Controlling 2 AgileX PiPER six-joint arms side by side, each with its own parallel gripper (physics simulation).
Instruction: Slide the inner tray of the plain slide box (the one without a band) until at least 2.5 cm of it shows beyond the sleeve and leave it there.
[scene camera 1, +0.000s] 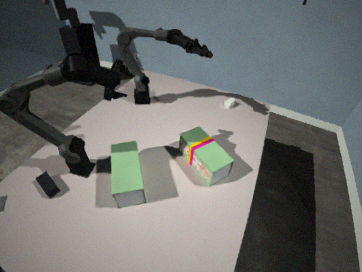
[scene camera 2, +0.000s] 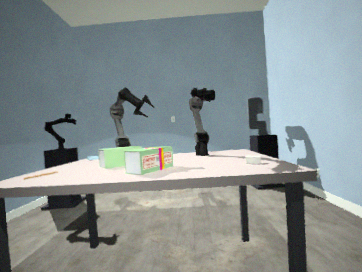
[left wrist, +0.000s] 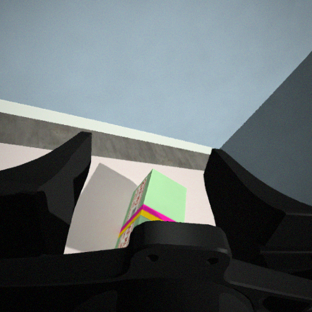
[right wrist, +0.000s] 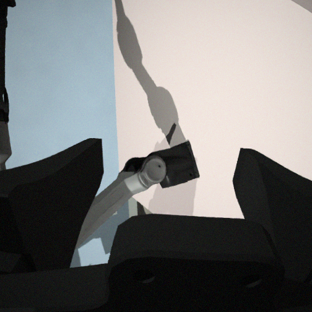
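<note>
The plain green slide box (scene camera 1: 126, 170) (scene camera 2: 111, 158) lies flat, left of the banded box in both scene views. Its grey tray end (scene camera 1: 129, 198) shows at the sleeve's near end and looks about flush; its far end is hidden. The green box with a magenta and yellow band (scene camera 1: 209, 156) (scene camera 2: 148, 162) (left wrist: 169, 192) lies apart from it. My left gripper (scene camera 1: 208, 53) (scene camera 2: 212, 94) (left wrist: 150, 154) is open, high above the table and away from both boxes. My right gripper (scene camera 1: 121, 80) (scene camera 2: 150, 112) is open and empty, raised beyond the plain box's far end.
A small white block (scene camera 1: 230, 103) (scene camera 2: 253, 160) lies near the table's edge. A dark block (scene camera 1: 47, 185) stands left of the plain box. A thin brown stick (scene camera 2: 41, 175) lies at the table's left. The left arm's base (right wrist: 180, 165) shows in the right wrist view.
</note>
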